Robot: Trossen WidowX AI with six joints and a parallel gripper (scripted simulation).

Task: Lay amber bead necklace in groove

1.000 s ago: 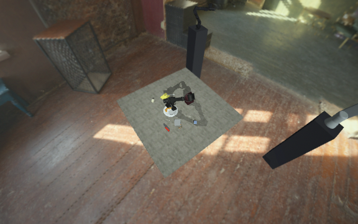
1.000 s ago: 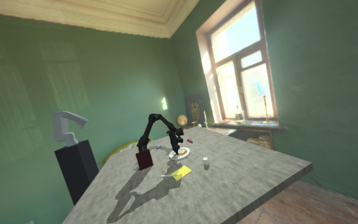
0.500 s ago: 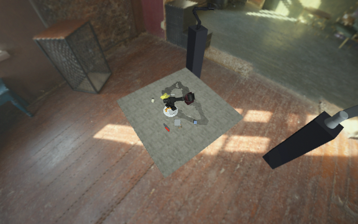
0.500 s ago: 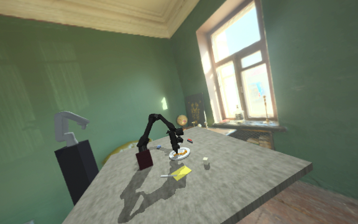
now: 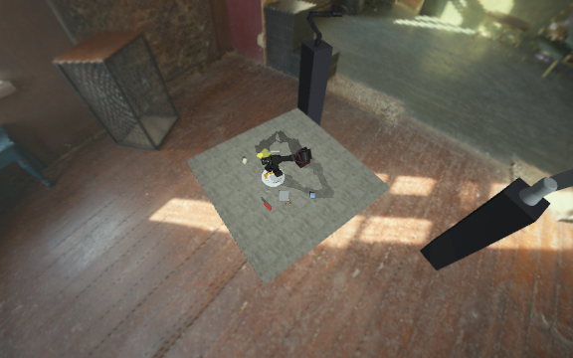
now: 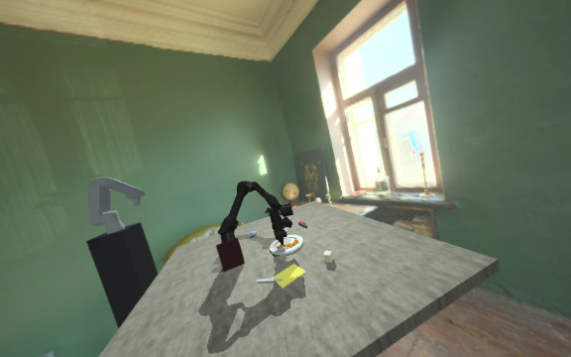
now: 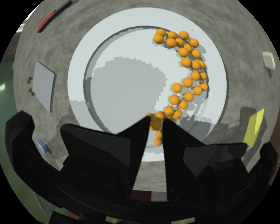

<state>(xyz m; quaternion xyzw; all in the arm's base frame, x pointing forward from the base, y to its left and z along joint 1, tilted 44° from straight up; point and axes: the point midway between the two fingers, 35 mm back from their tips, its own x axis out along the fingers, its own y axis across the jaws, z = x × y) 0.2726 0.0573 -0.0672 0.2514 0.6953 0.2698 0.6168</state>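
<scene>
Now: gripper tip 20 mm to the right of the board, 20 mm short of it and 20 mm above it. From my gripper tip the other things lie so: grey square (220 mm to the left, 30 mm ahead, 20 mm below); then white stick (240 mm to the right, 110 mm behind, 20 mm below); then yellow card (250 mm to the right, 20 mm below, 20 mm behind).
</scene>
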